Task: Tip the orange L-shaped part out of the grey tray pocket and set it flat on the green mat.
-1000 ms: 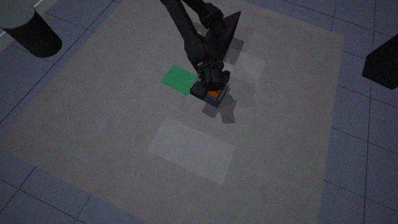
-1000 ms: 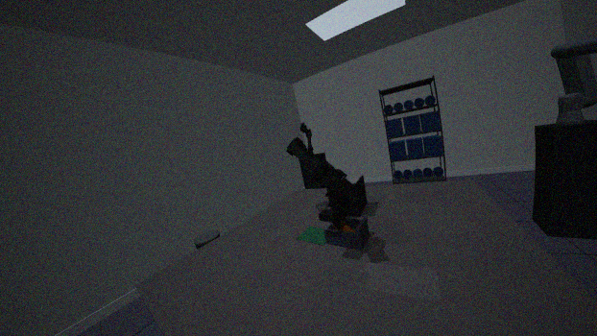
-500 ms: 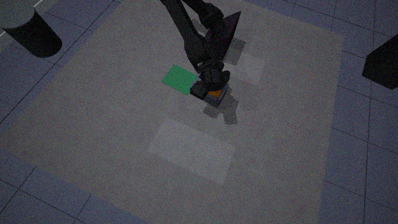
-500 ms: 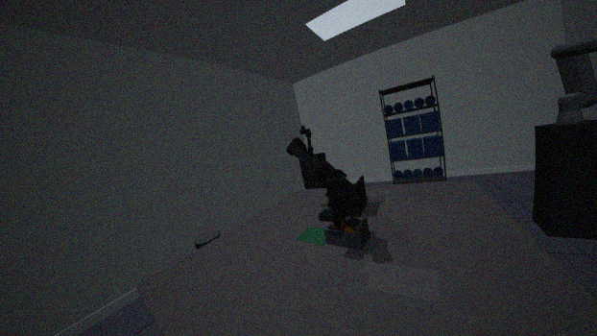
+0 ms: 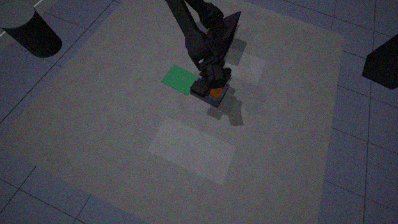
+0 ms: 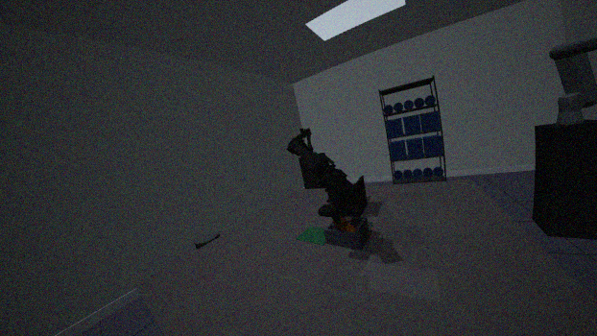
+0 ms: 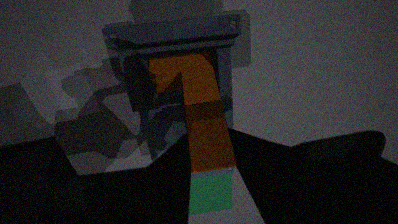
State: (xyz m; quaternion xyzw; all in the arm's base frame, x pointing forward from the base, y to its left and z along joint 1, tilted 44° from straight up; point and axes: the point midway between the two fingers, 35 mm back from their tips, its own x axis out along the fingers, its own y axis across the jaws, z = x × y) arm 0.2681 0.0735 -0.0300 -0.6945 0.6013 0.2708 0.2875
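My gripper tip is now 1 cm past the green mat, 15 cm to the left of it and 10 cm above it. The rest, counted from my gripper tip: orange L-shaped part (2 cm behind, 3 cm to the left, 3 cm below).
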